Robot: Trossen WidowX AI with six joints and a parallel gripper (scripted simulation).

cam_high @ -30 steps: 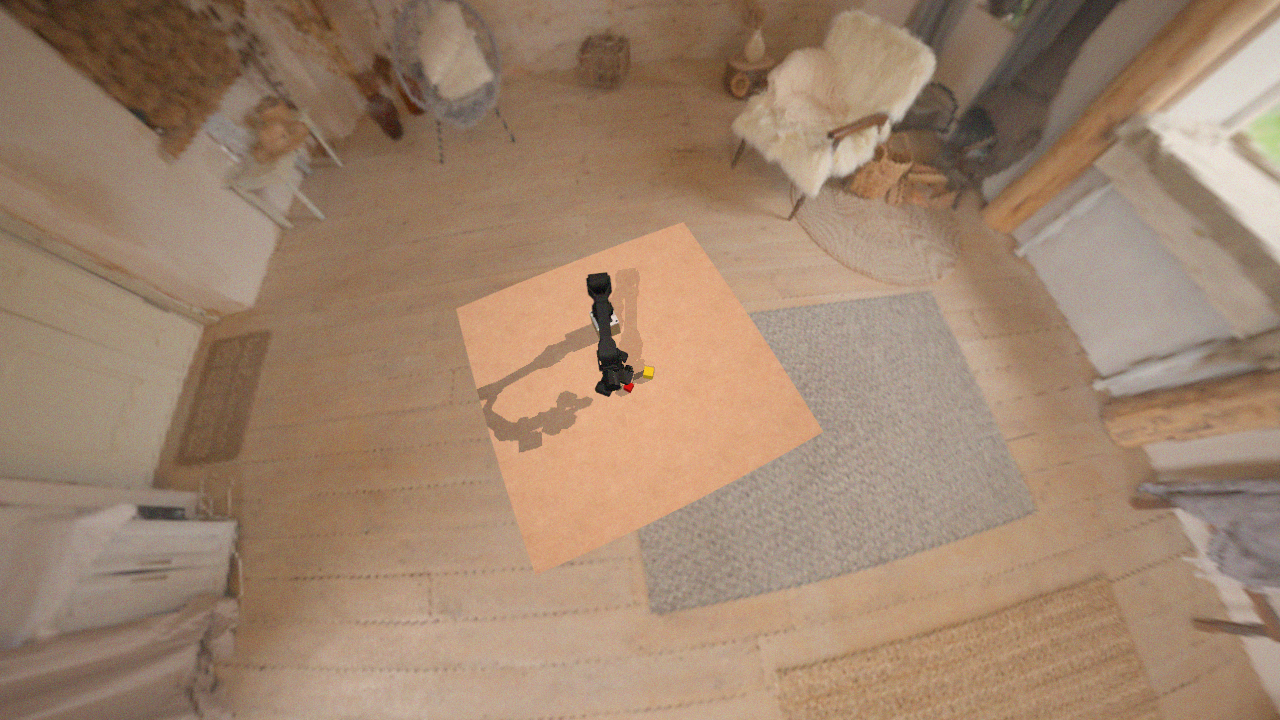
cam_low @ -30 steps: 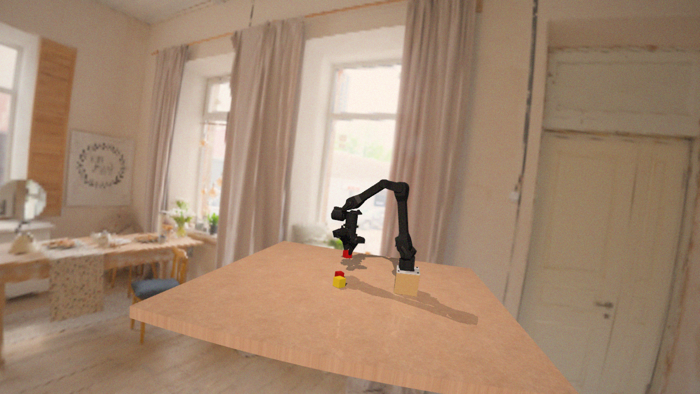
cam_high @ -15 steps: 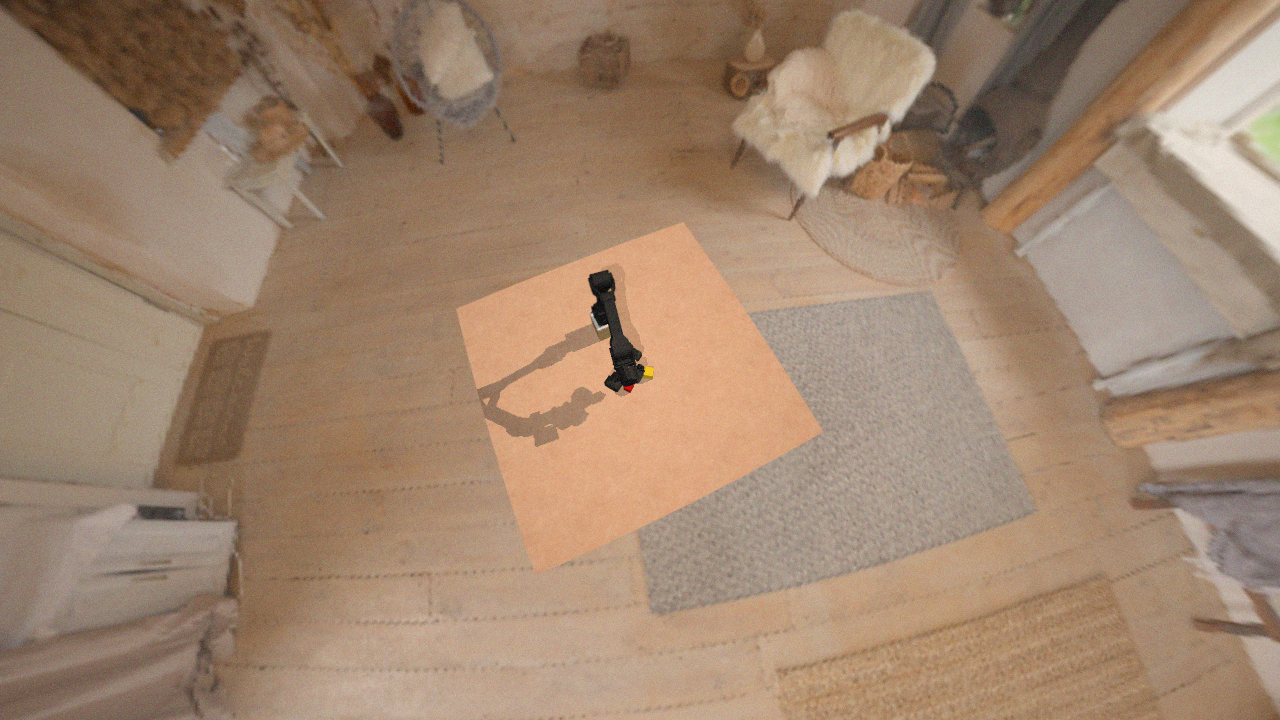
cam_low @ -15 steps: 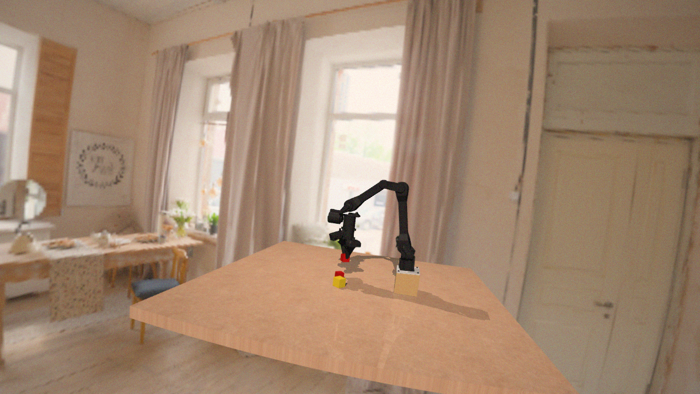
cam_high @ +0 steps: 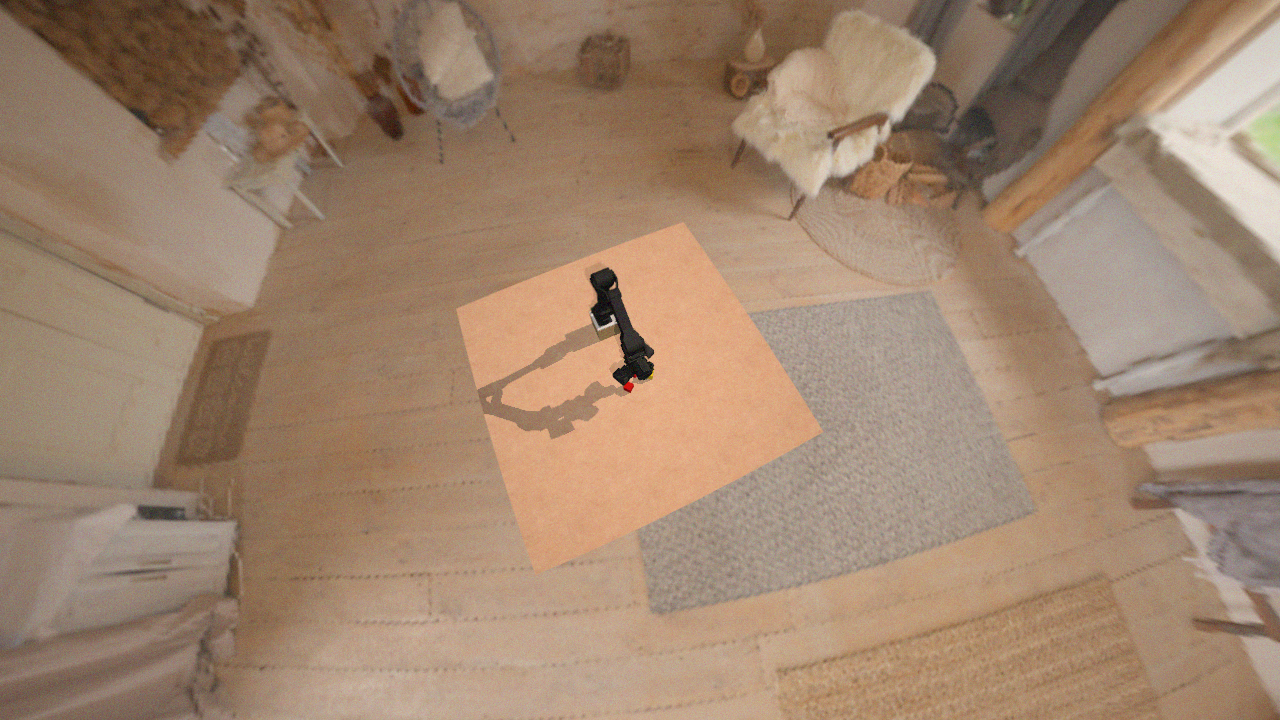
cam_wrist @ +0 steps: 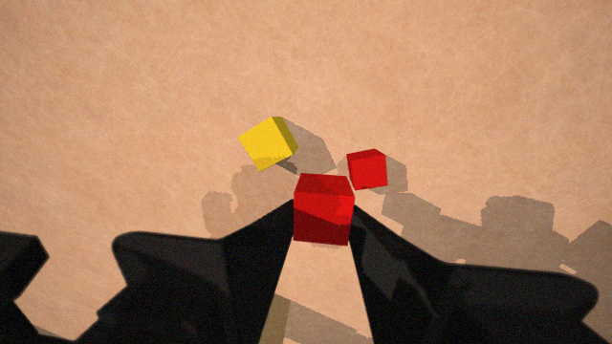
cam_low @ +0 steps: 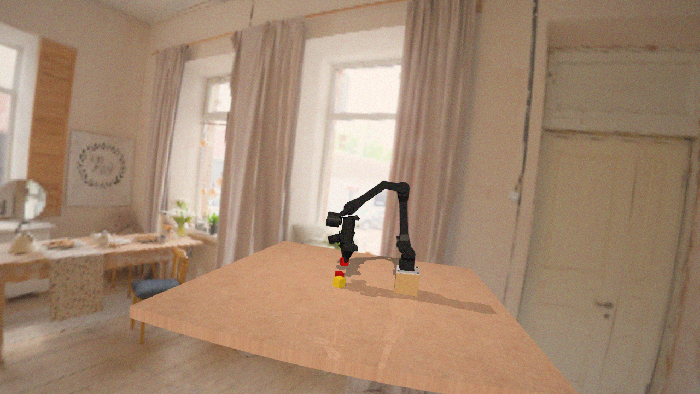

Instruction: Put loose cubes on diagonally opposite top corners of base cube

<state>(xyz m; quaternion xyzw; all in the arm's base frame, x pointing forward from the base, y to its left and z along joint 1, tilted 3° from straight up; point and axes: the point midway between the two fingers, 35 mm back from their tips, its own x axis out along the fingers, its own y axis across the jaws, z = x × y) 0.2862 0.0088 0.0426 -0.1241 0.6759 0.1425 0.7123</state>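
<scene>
Right now the yellow base cube is 8 cm below my gripper tip, 6 cm to the left of it and 1 cm ahead of it.
</scene>
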